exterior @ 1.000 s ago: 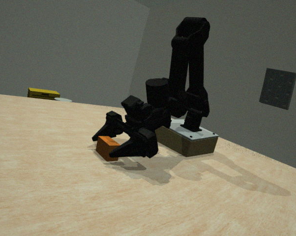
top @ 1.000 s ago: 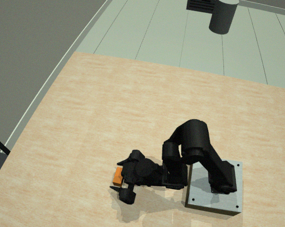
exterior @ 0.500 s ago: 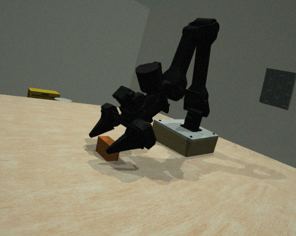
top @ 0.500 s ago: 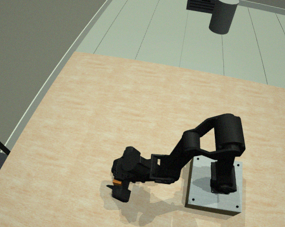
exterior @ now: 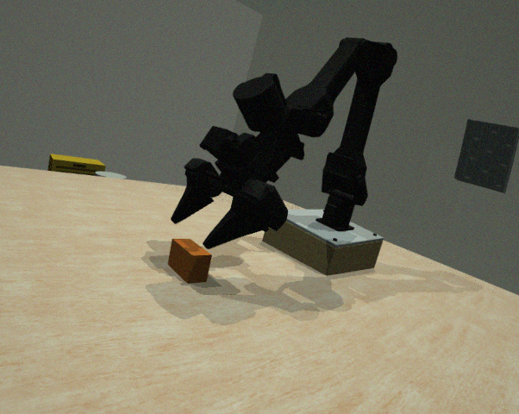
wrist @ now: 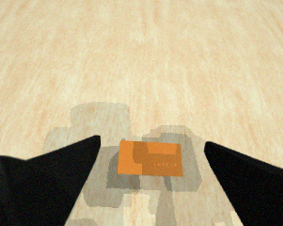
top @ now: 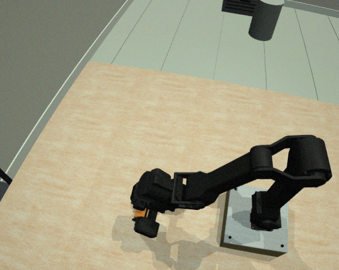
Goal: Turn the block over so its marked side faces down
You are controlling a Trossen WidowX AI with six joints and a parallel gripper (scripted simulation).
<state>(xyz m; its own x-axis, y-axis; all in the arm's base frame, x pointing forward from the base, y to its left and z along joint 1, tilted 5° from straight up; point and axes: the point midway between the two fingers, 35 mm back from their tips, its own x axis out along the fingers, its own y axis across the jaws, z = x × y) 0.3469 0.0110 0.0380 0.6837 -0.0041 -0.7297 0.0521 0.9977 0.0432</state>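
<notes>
Right now my gripper tip is 4 cm above the orange block and 2 cm past it.
</notes>
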